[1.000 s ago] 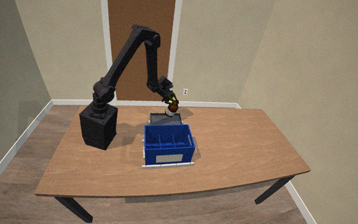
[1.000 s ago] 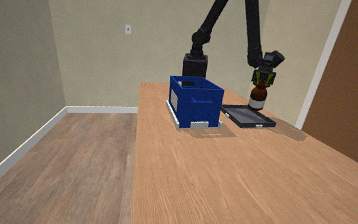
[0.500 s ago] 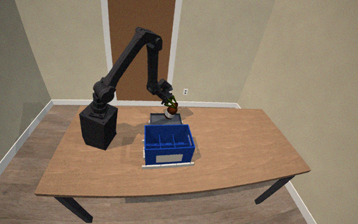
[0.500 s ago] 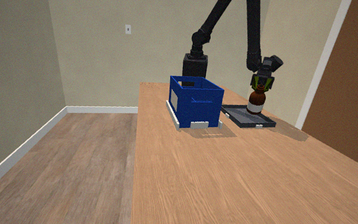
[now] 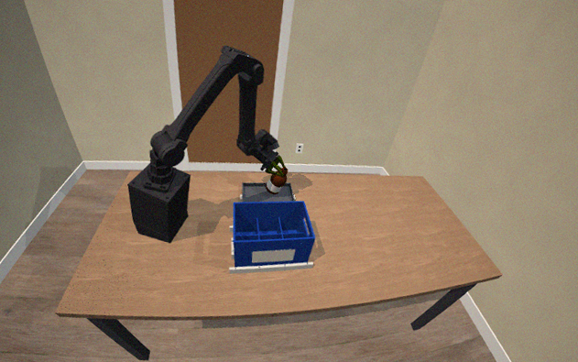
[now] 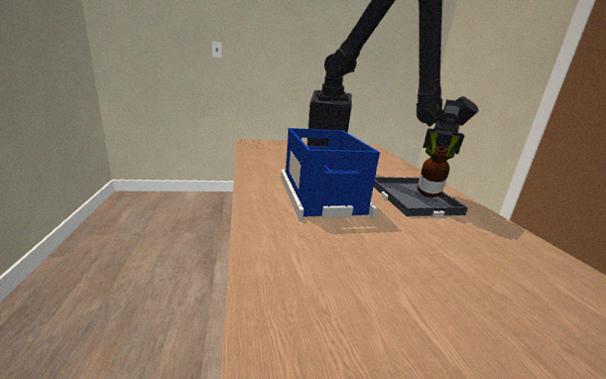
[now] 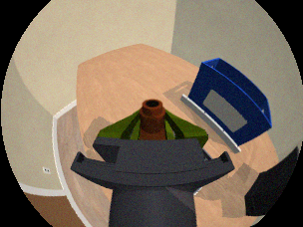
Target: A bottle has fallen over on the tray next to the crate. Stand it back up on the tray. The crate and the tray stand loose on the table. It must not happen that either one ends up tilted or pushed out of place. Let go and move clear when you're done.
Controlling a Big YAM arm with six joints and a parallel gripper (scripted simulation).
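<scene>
My gripper is now 5 cm above the brown bottle, 2 cm past it and 1 cm to the right of it. The rest, counted from my hand: dark grey tray (14 cm below, 6 cm behind, 1 cm to the right); then blue crate (31 cm to the right, 7 cm below, 6 cm behind).
</scene>
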